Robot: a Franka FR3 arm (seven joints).
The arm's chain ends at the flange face. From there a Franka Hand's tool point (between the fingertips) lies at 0.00 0.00 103.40 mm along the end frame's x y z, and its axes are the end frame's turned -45 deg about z.
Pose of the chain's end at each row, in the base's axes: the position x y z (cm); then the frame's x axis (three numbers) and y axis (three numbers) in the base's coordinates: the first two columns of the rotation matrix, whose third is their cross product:
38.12 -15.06 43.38 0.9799 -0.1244 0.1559 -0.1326 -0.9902 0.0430
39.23 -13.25 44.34 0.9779 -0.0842 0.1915 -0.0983 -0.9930 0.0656
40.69 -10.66 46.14 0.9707 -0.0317 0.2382 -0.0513 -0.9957 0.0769
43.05 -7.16 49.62 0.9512 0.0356 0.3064 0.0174 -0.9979 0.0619
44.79 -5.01 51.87 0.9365 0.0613 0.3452 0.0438 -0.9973 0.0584
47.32 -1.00 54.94 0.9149 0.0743 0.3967 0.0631 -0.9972 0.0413
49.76 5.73 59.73 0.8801 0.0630 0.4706 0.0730 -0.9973 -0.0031
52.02 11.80 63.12 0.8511 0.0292 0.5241 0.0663 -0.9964 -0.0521
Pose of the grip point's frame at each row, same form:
39.66 -15.71 33.18 0.7867 0.6122 0.0798 0.5991 -0.7881 0.1406
41.14 -14.11 34.21 0.7610 0.6426 0.0890 0.6220 -0.7617 0.1818
43.12 -11.56 36.13 0.7227 0.6817 0.1141 0.6501 -0.7265 0.2228
46.23 -7.71 39.80 0.6603 0.7308 0.1729 0.6849 -0.6804 0.2604
48.39 -5.42 42.18 0.6312 0.7485 0.2028 0.6932 -0.6619 0.2854
51.44 -1.13 45.46 0.6023 0.7577 0.2513 0.6916 -0.6526 0.3097
54.61 6.11 50.61 0.5707 0.7497 0.3350 0.6739 -0.6606 0.3306
57.40 12.62 54.33 0.5549 0.7252 0.4074 0.6487 -0.6839 0.3338

